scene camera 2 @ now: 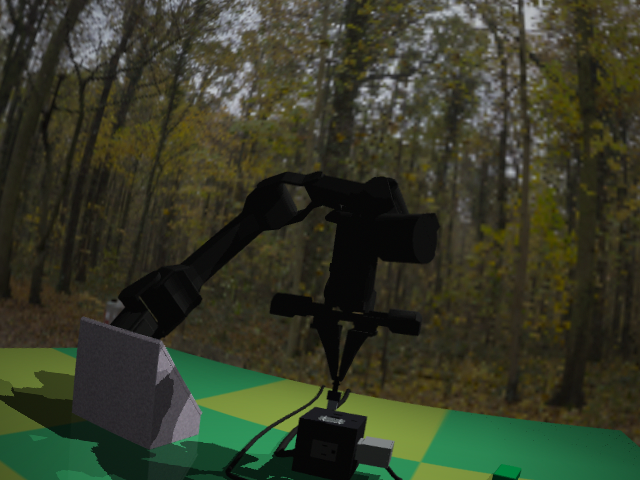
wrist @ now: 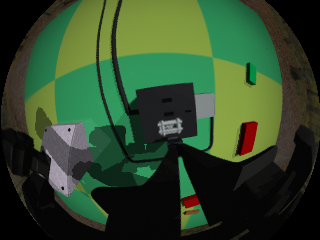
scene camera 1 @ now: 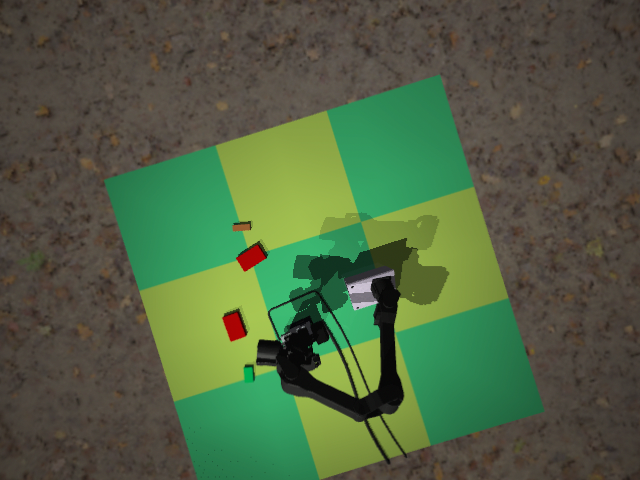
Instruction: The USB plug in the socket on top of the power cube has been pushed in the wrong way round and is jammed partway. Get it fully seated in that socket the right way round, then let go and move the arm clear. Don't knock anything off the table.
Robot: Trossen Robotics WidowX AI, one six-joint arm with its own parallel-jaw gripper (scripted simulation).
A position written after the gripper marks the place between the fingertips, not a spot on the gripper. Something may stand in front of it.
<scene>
The gripper (scene camera 2: pixel 337 380) carries a dark USB plug.
The gripper also shows in the wrist view (wrist: pixel 177 149) and in scene camera 1 (scene camera 1: pixel 300 334).
</scene>
